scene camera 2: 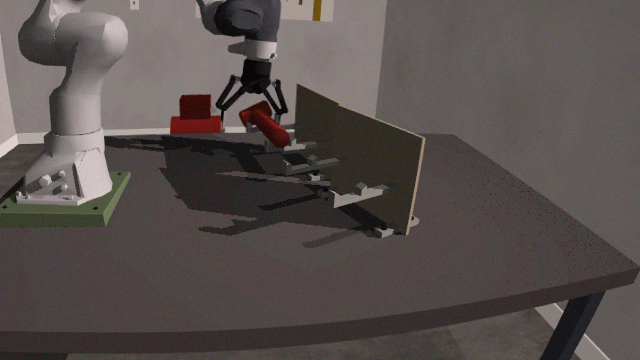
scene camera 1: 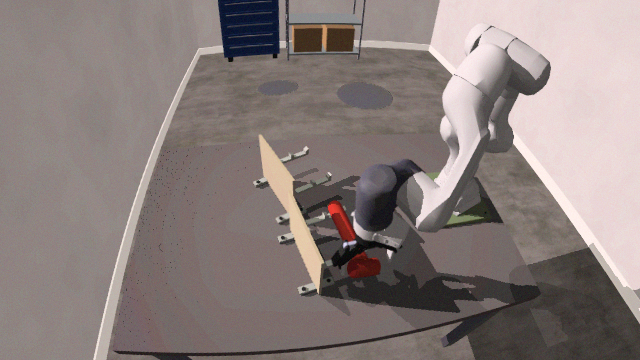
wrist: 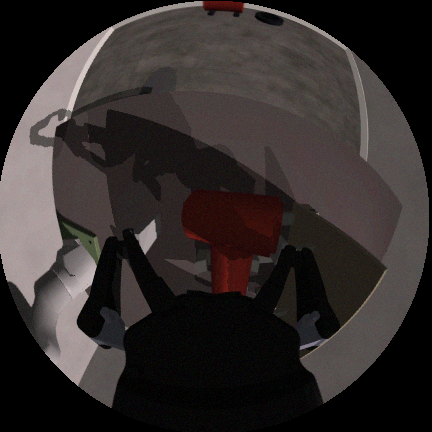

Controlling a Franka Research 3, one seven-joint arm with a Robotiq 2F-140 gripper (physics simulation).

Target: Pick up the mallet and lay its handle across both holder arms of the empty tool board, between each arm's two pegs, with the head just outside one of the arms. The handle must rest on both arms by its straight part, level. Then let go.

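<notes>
The red mallet (scene camera 1: 342, 221) (scene camera 2: 270, 128) (wrist: 231, 220) lies across the arms of one tool board (scene camera 1: 306, 242) (scene camera 2: 316, 111) (wrist: 345, 242), its head at the outer side. The empty tool board (scene camera 1: 275, 171) (scene camera 2: 382, 162) stands beside it. Its two holder arms show in scene camera 1, a far arm (scene camera 1: 295, 156) and a nearer arm (scene camera 1: 313, 184), each with pegs. My gripper (scene camera 1: 359, 257) (scene camera 2: 251, 122) (wrist: 210, 226) is open, pointing down, with one finger on each side of the mallet near the head. In scene camera 1 the gripper partly hides the handle.
The boards stand upright on feet on the dark table (scene camera 1: 210, 310) (scene camera 2: 200, 290). The robot's green base plate (scene camera 1: 467, 218) (scene camera 2: 117, 192) (wrist: 86, 239) is across the table from them. A blue drawer cabinet (scene camera 1: 250, 30) and a shelf unit (scene camera 1: 325, 20) stand on the floor beyond.
</notes>
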